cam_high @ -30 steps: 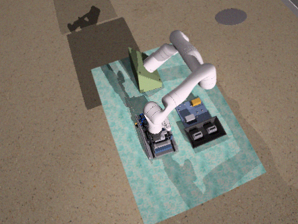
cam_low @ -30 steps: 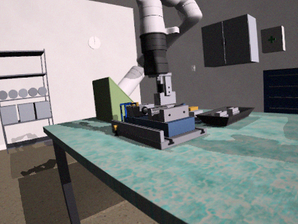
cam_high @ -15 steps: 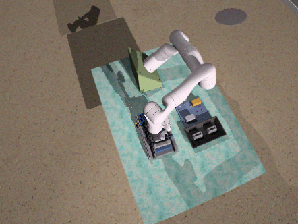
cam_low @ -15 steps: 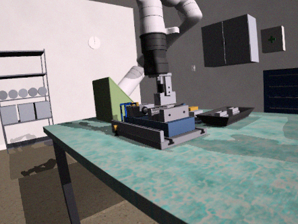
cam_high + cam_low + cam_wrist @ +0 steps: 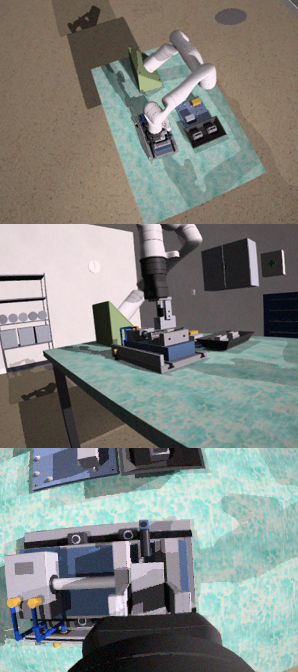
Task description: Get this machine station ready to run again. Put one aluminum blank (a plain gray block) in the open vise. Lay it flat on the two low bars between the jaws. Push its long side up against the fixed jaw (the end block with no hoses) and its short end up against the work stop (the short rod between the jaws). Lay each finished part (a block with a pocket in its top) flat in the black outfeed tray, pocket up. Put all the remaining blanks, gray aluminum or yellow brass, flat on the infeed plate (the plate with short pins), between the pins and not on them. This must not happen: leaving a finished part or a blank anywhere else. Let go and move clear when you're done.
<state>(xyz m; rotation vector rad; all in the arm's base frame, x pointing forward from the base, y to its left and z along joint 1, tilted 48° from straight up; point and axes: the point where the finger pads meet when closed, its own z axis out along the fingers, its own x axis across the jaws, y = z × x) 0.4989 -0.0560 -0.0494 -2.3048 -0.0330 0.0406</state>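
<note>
The gray blank is 3 cm below my hand. The rest, counted from my hand: fixed jaw: 3 cm ahead, 1 cm to the left, 7 cm below; blue infeed plate: 14 cm behind, 28 cm to the left, 15 cm below; vise: 7 cm behind, 1 cm to the left, 11 cm below.
</note>
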